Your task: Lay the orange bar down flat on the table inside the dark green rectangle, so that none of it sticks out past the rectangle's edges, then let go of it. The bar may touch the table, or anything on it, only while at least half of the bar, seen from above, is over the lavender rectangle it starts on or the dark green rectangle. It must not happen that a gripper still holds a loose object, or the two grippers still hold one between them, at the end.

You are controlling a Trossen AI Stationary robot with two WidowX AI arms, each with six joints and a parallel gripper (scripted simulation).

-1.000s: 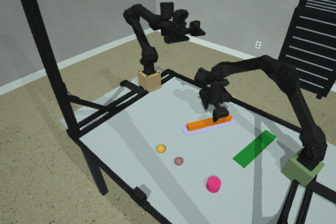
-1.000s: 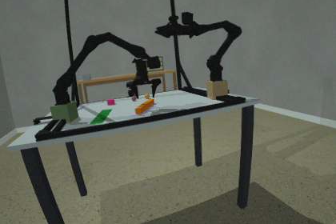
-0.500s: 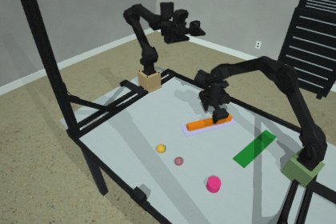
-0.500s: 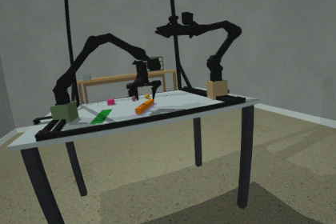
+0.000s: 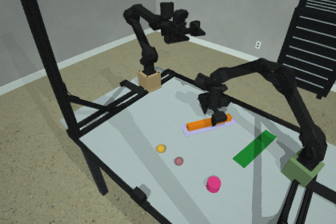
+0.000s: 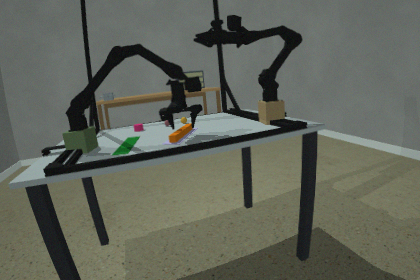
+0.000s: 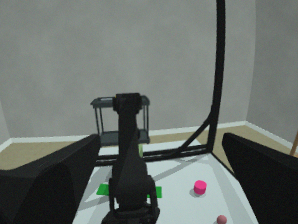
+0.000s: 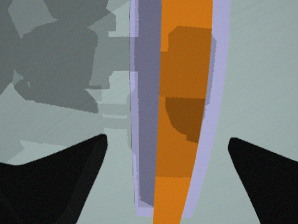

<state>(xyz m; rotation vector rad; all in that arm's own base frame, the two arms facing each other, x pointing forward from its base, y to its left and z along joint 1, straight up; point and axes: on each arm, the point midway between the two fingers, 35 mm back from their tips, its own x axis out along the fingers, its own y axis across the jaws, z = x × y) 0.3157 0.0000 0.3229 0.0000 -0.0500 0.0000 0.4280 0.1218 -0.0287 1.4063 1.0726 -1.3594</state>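
The orange bar is 10 mm to the right of my right hand and 50 mm below it. Round my right hand: maroon ball 280 mm behind, 50 mm to the right, 50 mm below; then lavender rectangle 10 mm to the right, 60 mm below; then dark green rectangle 30 mm ahead, 250 mm to the right, 60 mm below.
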